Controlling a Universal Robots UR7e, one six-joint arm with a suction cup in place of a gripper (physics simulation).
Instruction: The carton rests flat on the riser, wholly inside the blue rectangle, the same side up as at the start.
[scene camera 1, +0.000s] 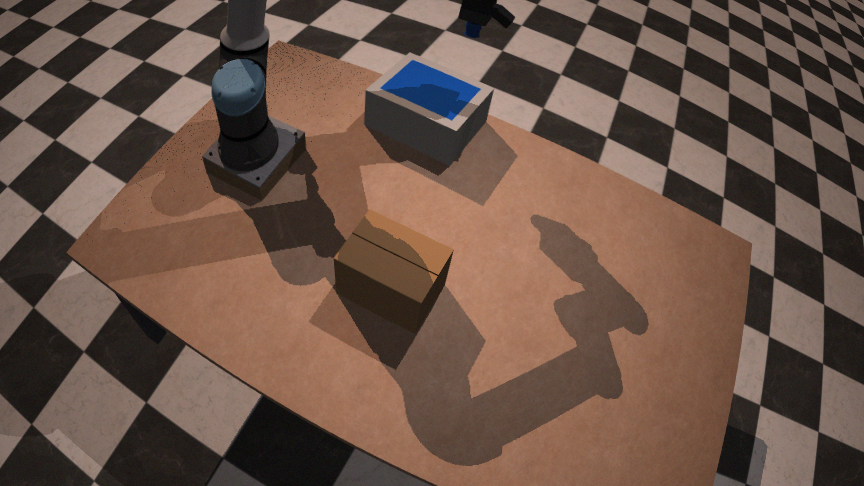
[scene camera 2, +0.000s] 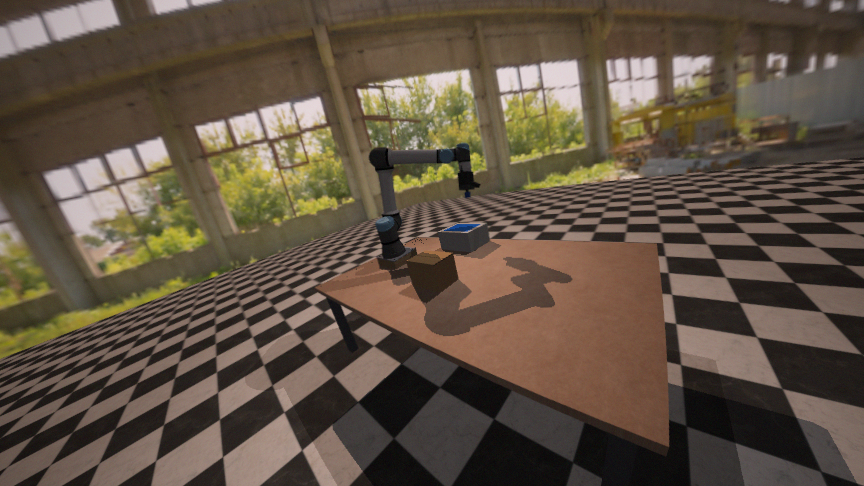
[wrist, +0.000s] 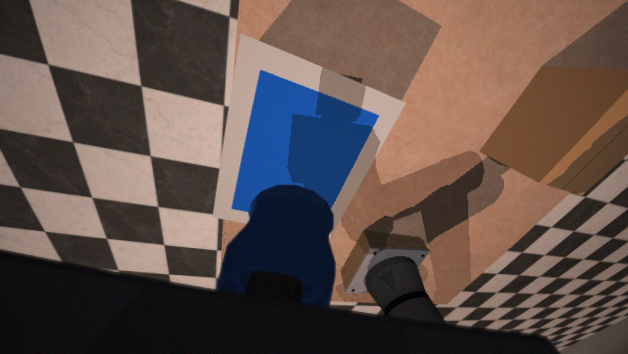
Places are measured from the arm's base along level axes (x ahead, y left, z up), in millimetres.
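Pixels of known places: hand, tool point: (scene camera 1: 471, 34) (scene camera 2: 467, 197) (wrist: 291, 221); arm's base, link origin: (scene camera 1: 248, 146) (scene camera 2: 394, 253) (wrist: 389, 274).
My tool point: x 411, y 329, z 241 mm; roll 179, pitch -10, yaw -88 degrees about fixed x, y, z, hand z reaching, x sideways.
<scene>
Ahead of a thing's pixels: the offset from my tool point to its top centre. Level surfaces: height alone.
The brown carton @[504 mm right, 39 mm ahead, 172 mm down] (scene camera 1: 386, 272) (scene camera 2: 433, 278) (wrist: 555, 120) rests on the table, its seamed face up, apart from the riser. The grey riser @[19 mm right, 71 mm back, 181 mm down] (scene camera 1: 401, 129) (scene camera 2: 464, 243) (wrist: 231, 115) stands at the table's far edge. The blue rectangle @[19 mm right, 71 mm back, 181 mm down] (scene camera 1: 407, 75) (scene camera 2: 462, 227) (wrist: 270, 130) on its top bears no carton; part of it lies in shadow. My gripper, a blue suction cup (scene camera 1: 473, 30) (scene camera 2: 467, 194) (wrist: 291, 215), is open and holds nothing. It hangs in the air high above the riser, well away from the carton.
The arm's base (scene camera 1: 241, 154) (scene camera 2: 393, 250) (wrist: 400, 270) is bolted to a plate on the table @[301 mm down] (scene camera 1: 664, 272) (scene camera 2: 592, 314), left of the riser in scene camera 1. Arm shadows fall across the carton and the table top.
</scene>
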